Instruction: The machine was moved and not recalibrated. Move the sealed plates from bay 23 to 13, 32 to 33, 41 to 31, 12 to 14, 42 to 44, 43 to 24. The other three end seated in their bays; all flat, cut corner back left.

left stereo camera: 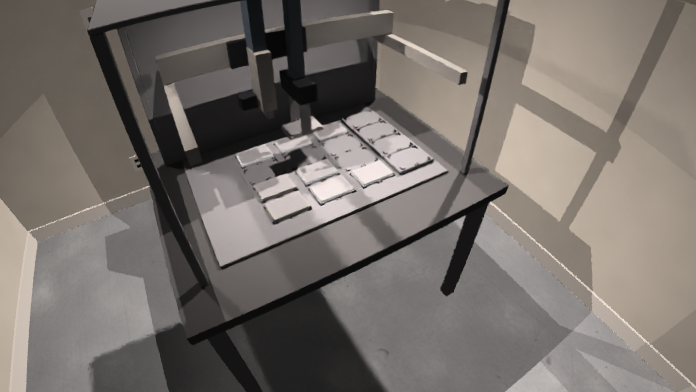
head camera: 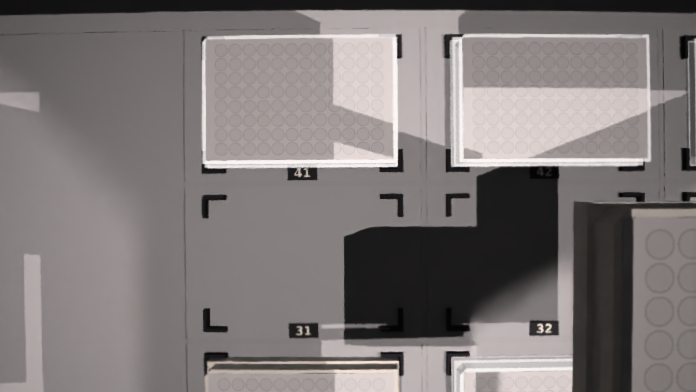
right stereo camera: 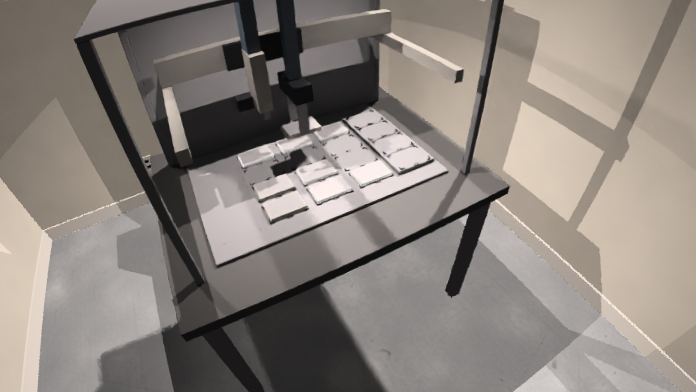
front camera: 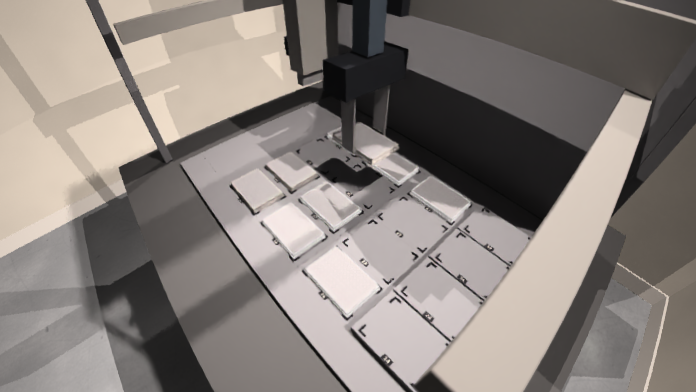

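I can see my gripper (front camera: 364, 140). My gripper is in view in the left stereo camera view (left stereo camera: 301, 127) too, and the right stereo camera view shows my gripper as well (right stereo camera: 300, 127).
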